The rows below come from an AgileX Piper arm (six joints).
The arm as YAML. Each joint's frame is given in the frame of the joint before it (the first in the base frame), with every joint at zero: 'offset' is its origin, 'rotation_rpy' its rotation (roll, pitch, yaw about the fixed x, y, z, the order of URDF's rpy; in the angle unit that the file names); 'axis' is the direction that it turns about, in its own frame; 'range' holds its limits. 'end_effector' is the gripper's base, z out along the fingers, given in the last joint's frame.
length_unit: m
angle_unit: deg
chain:
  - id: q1
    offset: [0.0, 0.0, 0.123]
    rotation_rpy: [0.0, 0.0, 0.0]
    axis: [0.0, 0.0, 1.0]
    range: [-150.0, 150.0]
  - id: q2
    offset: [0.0, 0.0, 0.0]
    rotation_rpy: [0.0, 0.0, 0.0]
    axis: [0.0, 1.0, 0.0]
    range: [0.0, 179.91]
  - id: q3
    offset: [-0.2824, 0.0, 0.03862]
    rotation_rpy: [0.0, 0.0, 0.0]
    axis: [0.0, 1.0, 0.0]
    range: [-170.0, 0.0]
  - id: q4
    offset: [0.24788, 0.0, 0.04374]
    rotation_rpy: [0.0, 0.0, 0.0]
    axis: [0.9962, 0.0, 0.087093]
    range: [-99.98, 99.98]
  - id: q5
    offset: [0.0, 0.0, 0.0]
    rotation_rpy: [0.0, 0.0, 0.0]
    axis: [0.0, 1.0, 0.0]
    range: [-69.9, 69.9]
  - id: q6
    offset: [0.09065, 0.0, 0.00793]
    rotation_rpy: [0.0, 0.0, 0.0]
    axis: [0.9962, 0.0, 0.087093]
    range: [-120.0, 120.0]
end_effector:
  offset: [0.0, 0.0, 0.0]
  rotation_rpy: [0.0, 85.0, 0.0]
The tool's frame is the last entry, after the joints.
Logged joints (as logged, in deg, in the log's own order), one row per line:
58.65, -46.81, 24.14, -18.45, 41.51, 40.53
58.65, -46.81, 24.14, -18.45, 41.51, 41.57
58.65, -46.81, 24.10, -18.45, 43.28, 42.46
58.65, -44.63, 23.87, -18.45, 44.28, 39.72
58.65, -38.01, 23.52, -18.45, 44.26, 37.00
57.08, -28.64, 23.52, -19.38, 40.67, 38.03
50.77, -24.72, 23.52, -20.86, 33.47, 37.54
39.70, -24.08, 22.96, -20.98, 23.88, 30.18
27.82, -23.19, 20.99, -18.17, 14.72, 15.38
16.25, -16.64, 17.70, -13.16, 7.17, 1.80
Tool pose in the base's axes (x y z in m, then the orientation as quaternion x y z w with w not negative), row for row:
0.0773, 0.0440, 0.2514, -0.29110, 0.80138, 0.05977, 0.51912
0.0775, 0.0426, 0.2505, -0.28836, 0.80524, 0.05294, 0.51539
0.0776, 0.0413, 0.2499, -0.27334, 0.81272, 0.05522, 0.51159
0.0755, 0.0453, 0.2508, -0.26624, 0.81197, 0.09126, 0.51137
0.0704, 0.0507, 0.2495, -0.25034, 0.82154, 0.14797, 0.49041
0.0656, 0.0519, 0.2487, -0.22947, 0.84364, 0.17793, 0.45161
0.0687, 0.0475, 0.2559, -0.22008, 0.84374, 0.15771, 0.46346
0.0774, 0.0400, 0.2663, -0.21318, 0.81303, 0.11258, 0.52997
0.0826, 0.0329, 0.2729, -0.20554, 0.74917, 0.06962, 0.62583
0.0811, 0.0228, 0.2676, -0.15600, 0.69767, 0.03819, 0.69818
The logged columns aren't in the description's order. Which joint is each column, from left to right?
Columns, left to right: q1, q4, q2, q3, q6, q5.
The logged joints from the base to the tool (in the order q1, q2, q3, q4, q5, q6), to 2 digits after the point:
58.65, 24.14, -18.45, -46.81, 40.53, 41.51
58.65, 24.14, -18.45, -46.81, 41.57, 41.51
58.65, 24.10, -18.45, -46.81, 42.46, 43.28
58.65, 23.87, -18.45, -44.63, 39.72, 44.28
58.65, 23.52, -18.45, -38.01, 37.00, 44.26
57.08, 23.52, -19.38, -28.64, 38.03, 40.67
50.77, 23.52, -20.86, -24.72, 37.54, 33.47
39.70, 22.96, -20.98, -24.08, 30.18, 23.88
27.82, 20.99, -18.17, -23.19, 15.38, 14.72
16.25, 17.70, -13.16, -16.64, 1.80, 7.17

